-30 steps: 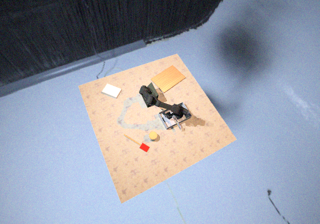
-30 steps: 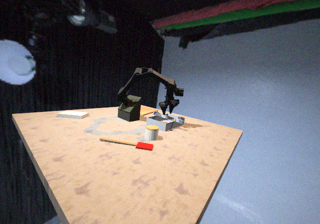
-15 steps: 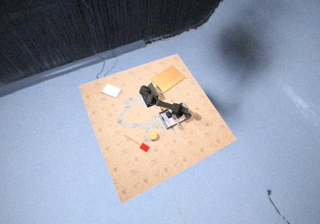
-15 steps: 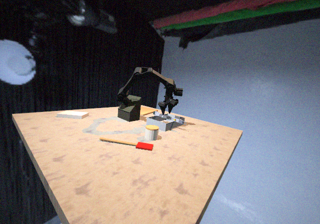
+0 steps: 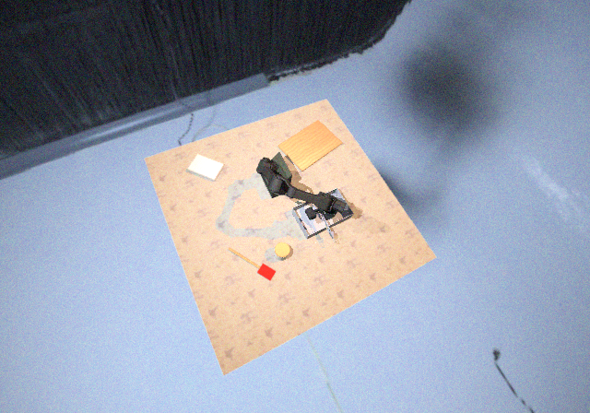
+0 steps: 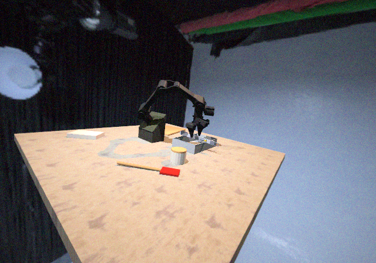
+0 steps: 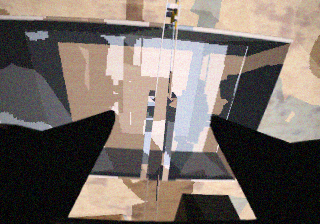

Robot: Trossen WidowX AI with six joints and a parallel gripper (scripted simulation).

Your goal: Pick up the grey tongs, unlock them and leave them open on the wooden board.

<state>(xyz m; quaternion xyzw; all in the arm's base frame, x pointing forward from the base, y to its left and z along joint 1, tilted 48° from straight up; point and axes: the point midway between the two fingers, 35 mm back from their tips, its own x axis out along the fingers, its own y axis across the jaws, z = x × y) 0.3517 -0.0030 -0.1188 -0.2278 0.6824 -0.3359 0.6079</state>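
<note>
Now: gripper tip 50 mm above the roasting tin, 40 mm to the right of it and 10 mm past it. Also, from my gripper tip: wooden board: 450 mm behind, 270 mm to the left, 70 mm below; yellow lock piece: 80 mm ahead, 10 mm to the right, 10 mm below; red-headed spatula: 440 mm to the right, 70 mm below, 40 mm ahead.
</note>
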